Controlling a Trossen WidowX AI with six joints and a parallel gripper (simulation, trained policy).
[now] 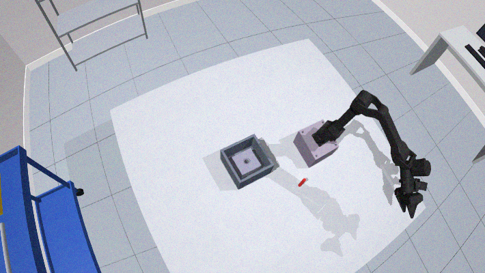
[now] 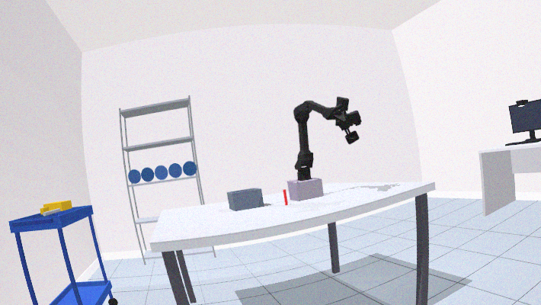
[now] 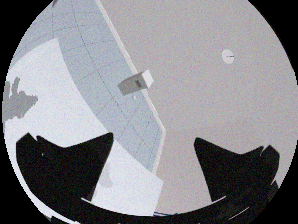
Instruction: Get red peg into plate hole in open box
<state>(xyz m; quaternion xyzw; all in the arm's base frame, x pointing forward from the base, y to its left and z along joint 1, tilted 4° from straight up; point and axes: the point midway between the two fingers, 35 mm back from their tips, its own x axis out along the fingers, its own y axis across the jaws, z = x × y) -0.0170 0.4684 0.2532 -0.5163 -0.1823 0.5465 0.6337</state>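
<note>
The red peg lies 18 cm ahead of my gripper tip, 40 cm to the right of it and 27 cm below it. Round my gripper tip: plate (34 cm ahead, 61 cm to the right, 26 cm below); then grey box (34 cm ahead, 61 cm to the right, 28 cm below).
</note>
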